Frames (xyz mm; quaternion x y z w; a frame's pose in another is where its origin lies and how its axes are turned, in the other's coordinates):
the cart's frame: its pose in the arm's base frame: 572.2 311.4 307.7 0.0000 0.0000 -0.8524 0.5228
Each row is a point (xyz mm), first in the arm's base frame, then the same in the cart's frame.
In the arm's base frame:
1: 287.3 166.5 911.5
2: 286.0 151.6 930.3
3: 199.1 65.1 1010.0
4: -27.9 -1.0 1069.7
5: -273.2 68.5 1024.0
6: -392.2 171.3 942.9
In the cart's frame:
1: 258.3 -188.3 603.8
2: 272.2 -182.7 622.6
3: 388.7 -220.9 702.3
4: 550.5 -393.3 762.0
5: 599.7 -643.4 716.3
6: 562.0 -796.1 635.2

